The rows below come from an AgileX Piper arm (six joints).
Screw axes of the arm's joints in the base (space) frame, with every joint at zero. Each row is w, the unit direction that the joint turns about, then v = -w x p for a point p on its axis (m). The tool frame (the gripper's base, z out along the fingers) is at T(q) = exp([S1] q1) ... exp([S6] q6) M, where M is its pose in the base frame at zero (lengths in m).
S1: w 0 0 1 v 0.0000 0.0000 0.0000
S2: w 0 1 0 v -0.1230 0.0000 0.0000
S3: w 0 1 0 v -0.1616 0.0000 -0.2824
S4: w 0.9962 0 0.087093 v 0.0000 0.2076 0.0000
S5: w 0 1 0 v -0.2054 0.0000 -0.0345
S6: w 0.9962 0 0.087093 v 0.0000 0.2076 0.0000
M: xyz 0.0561 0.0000 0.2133 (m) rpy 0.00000 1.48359 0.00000 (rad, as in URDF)
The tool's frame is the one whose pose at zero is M.
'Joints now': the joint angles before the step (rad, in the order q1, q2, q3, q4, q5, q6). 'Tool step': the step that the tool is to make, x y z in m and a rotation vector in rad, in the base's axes. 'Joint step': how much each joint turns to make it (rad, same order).
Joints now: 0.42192, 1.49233, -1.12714, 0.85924, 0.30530, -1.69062
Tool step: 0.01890, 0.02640, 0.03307, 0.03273, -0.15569, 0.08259
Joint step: 0.03779, 0.07526, -0.16918, 0.17920, -0.00687, -0.23587
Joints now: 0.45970, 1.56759, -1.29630, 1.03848, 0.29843, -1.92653
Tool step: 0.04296, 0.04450, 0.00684, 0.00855, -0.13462, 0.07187
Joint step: 0.04657, 0.20429, -0.24917, 0.20426, -0.01810, -0.27382
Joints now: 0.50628, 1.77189, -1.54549, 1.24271, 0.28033, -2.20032
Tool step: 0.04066, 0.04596, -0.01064, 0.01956, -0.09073, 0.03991
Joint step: 0.04341, 0.22415, -0.26429, 0.13293, -0.01913, -0.16719
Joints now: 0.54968, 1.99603, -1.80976, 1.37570, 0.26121, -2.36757
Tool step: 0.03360, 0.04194, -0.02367, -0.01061, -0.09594, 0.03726
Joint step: 0.03434, 0.23027, -0.27844, 0.03951, -0.00629, -0.10343
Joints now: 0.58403, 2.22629, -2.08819, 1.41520, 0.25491, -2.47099
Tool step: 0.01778, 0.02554, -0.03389, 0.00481, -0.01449, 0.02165
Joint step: 0.01993, 0.16048, -0.16002, 0.05430, -0.00044, -0.06045
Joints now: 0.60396, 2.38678, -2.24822, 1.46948, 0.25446, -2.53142
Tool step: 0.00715, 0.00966, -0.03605, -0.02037, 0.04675, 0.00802
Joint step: 0.00626, 0.07603, -0.02125, 0.02877, 0.00212, -0.01964
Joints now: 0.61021, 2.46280, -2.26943, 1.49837, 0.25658, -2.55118
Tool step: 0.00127, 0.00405, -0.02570, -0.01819, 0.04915, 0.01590
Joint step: 0.00208, 0.03484, 0.01695, 0.01904, 0.01535, -0.00794
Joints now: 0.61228, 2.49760, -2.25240, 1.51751, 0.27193, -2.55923
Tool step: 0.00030, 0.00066, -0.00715, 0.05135, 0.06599, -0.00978
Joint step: 0.00000, 0.00836, 0.01123, 0.06329, 0.00381, 0.01784
